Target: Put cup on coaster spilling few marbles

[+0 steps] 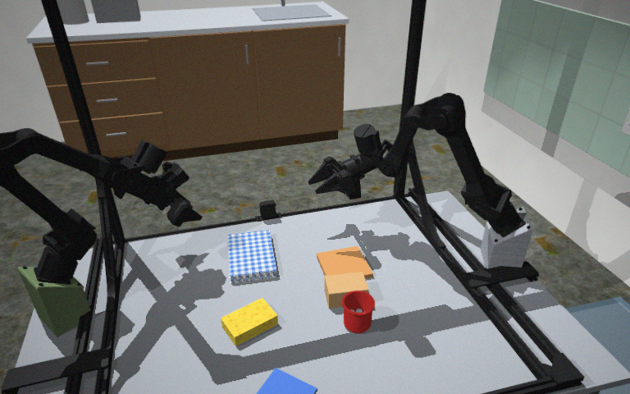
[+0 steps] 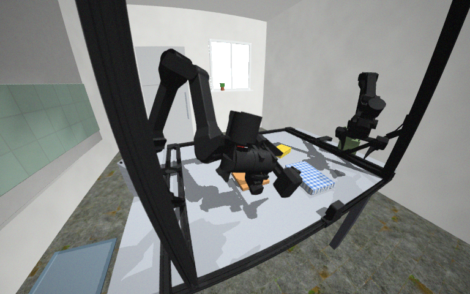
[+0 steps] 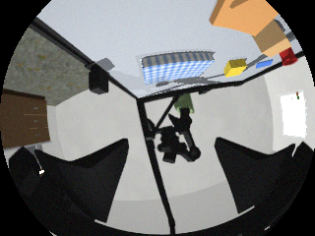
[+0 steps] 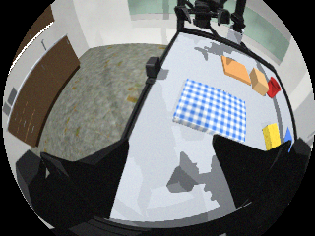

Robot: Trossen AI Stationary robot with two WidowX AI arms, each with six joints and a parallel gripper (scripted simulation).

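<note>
Right now my left hand is 37 cm short of the red cup, 14 cm above it and 1 cm to the right of it. From my left hand the other things lie so: blue flat piece 52 cm ahead, 17 cm to the right, 17 cm below; tan block 28 cm ahead, 15 cm below, 1 cm to the left; flat orange square 16 cm below, 16 cm ahead, 3 cm to the left.
</note>
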